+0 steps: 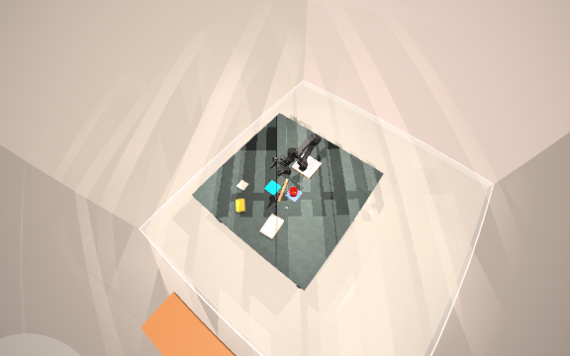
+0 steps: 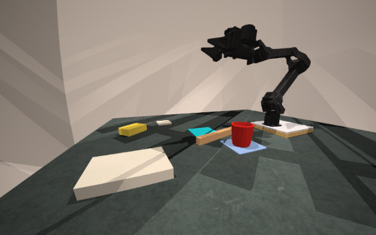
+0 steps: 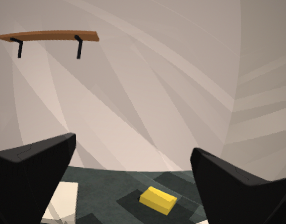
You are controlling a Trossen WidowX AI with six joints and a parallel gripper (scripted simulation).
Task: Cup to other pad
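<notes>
The red cup is 320 mm below my gripper tip, 120 mm to the left of it and 90 mm behind it. Round my gripper tip: cyan pad 370 mm below, 60 mm to the right, 10 mm behind; then wooden bar 360 mm below, 50 mm behind, 40 mm to the left; then light blue pad 370 mm below, 130 mm to the left, 100 mm behind.
</notes>
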